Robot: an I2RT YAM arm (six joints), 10 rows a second.
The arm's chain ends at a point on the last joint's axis. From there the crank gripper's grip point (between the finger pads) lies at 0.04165 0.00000 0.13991 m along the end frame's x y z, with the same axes.
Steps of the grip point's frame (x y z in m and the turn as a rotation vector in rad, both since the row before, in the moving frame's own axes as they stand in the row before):
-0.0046 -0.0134 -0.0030 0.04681 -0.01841 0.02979
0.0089 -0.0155 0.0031 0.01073 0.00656 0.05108
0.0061 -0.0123 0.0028 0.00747 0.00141 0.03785
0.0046 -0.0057 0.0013 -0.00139 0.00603 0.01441
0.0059 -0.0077 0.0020 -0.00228 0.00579 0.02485
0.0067 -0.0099 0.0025 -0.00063 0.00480 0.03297
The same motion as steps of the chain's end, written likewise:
-0.0021 -0.0080 -0.0036 0.04681 -0.01841 0.02979
0.0080 -0.0162 0.0034 0.01073 0.00656 0.05108
0.0059 -0.0128 0.0029 0.00747 0.00141 0.03785
0.0038 -0.0065 0.0016 -0.00139 0.00603 0.01441
0.0051 -0.0091 0.0022 -0.00228 0.00579 0.02485
0.0061 -0.0114 0.0027 -0.00063 0.00480 0.03297

